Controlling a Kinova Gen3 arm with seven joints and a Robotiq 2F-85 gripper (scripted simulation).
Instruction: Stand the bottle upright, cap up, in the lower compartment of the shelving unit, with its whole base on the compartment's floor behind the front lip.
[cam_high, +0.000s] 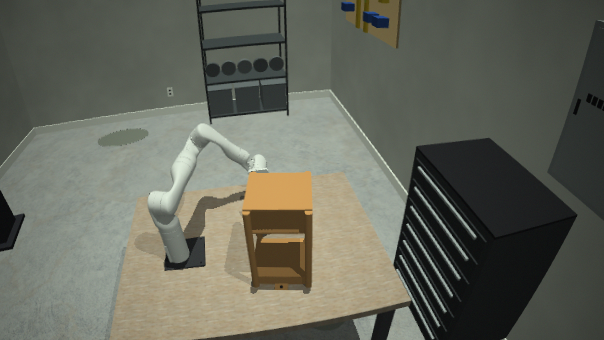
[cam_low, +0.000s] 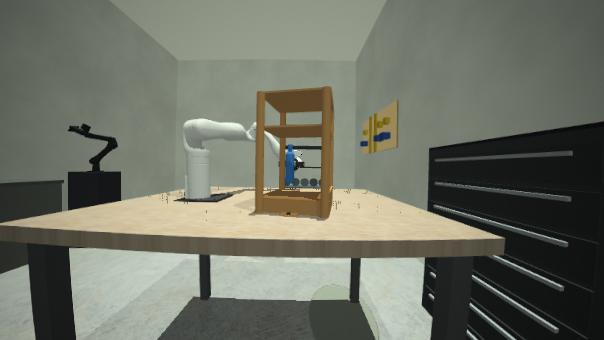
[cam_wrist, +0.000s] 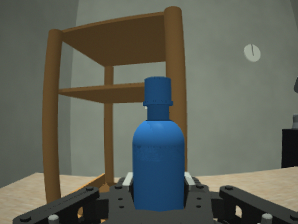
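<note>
Right now my hand is 2 cm short of the wooden shelving unit, 22 cm to the left of it and 3 cm below it. Round my hand: blue bottle 3 cm above.
</note>
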